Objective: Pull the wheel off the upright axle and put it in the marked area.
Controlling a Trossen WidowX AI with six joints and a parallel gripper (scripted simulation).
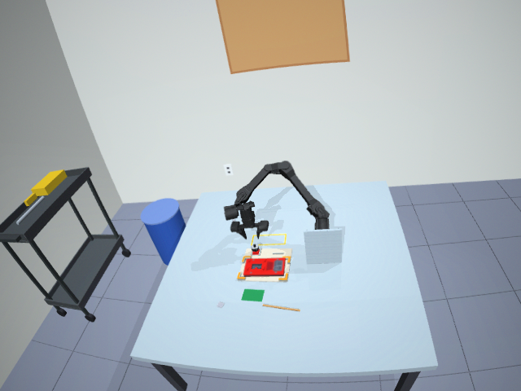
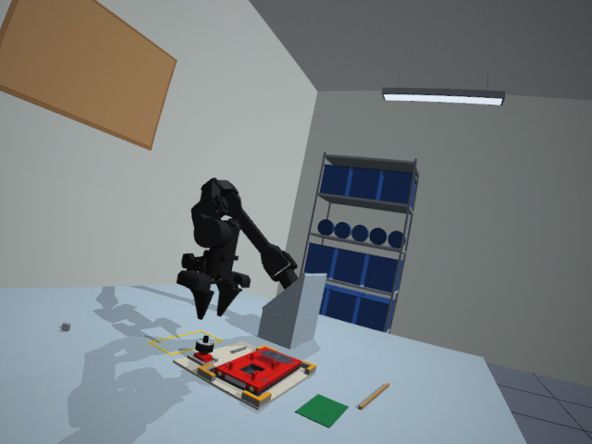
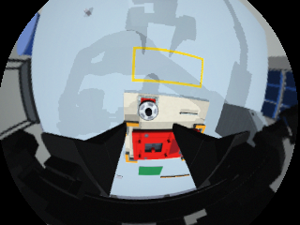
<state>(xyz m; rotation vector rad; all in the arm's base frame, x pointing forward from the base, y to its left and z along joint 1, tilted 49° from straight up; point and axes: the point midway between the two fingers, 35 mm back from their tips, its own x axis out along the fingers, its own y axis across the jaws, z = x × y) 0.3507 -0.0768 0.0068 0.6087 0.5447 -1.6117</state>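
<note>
My gripper tip is now 7 cm above the wheel. From my gripper tip the other things lie so: green square 29 cm to the left, 10 cm below; then black upright axle 7 cm below; then grey cube 29 cm to the right, 16 cm ahead, 10 cm below.
</note>
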